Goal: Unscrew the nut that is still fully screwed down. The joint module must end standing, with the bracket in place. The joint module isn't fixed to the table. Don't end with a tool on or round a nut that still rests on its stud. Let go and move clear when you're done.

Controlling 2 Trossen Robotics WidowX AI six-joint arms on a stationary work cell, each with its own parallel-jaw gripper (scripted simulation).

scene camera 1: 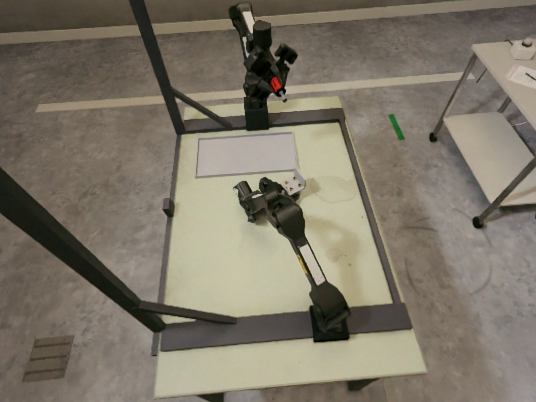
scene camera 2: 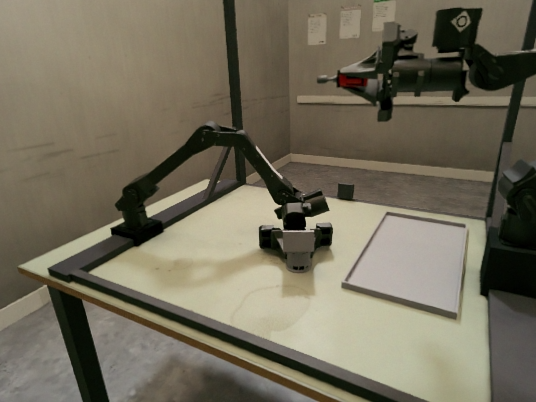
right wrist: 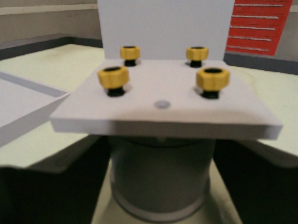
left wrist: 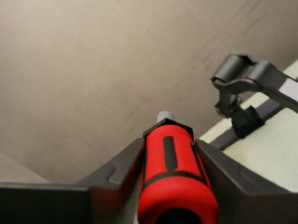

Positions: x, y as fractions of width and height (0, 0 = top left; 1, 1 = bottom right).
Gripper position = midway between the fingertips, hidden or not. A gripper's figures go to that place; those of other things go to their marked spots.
Scene:
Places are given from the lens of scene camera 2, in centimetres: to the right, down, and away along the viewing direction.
my left gripper (scene camera 2: 0.64, 0.20): 14, -24, 69
my right gripper (scene camera 2: 0.56, 0.64): 7, 13, 84
shallow grey tray (scene camera 2: 0.78, 0.65): 36, 14, 85

